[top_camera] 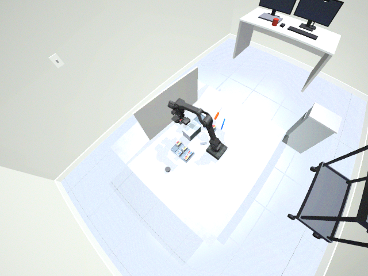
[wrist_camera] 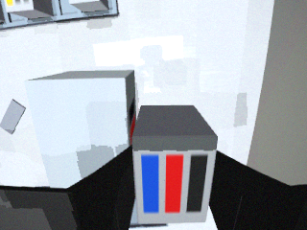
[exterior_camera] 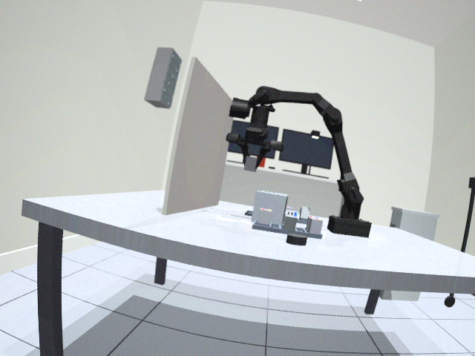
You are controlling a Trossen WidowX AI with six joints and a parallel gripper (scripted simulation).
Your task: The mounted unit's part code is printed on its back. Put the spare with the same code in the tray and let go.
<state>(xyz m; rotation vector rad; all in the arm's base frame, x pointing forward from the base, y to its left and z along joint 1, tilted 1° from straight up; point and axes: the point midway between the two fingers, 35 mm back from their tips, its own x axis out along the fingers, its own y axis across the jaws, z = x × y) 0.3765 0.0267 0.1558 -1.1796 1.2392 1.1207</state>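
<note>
Right now the grey mounted unit is 12 cm below my gripper tip, 9 cm behind it and 3 cm to the right of it. Also, from my gripper tip: beige panel 17 cm ahead, 6 cm to the right, 5 cm above; dark round puck 39 cm to the left, 16 cm below, 16 cm behind.
</note>
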